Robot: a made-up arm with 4 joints.
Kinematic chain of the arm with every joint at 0, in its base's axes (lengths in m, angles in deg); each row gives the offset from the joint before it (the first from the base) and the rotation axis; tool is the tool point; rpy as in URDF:
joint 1: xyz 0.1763 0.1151 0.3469 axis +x
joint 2: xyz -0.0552 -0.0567 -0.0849 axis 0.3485 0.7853 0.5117
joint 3: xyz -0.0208 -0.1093 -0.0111 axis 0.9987 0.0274 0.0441
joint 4: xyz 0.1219 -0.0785 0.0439 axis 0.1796 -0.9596 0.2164
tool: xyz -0.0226 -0.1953 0.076 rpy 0 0 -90
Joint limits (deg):
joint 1: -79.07..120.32
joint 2: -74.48..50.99
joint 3: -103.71..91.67
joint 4: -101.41..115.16
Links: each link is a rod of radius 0.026 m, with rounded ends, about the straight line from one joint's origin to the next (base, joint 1, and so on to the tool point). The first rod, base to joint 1, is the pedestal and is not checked.
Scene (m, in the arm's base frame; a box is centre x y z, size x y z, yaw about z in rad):
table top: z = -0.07
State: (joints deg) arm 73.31 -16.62 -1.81 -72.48
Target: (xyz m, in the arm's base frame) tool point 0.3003 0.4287 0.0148
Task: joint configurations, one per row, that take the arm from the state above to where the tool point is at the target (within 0.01 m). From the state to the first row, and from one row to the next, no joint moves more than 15 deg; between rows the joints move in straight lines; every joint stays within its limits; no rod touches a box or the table.
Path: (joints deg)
1: 85.06 -6.83 -12.97 -75.41
2: 96.82 2.97 -24.14 -78.35
3: 108.57 12.76 -35.30 -81.28
4: 120.32 22.56 -46.47 -84.22
5: 120.32 18.72 -33.27 -82.66
6: 120.32 14.88 -20.07 -81.11
7: 120.32 11.04 -6.86 -79.55
8: 120.32 7.20 6.34 -78.00
9: 120.32 3.36 19.54 -76.45
10: 120.32 -0.48 32.74 -74.89
11: 120.32 8.19 24.62 -68.30

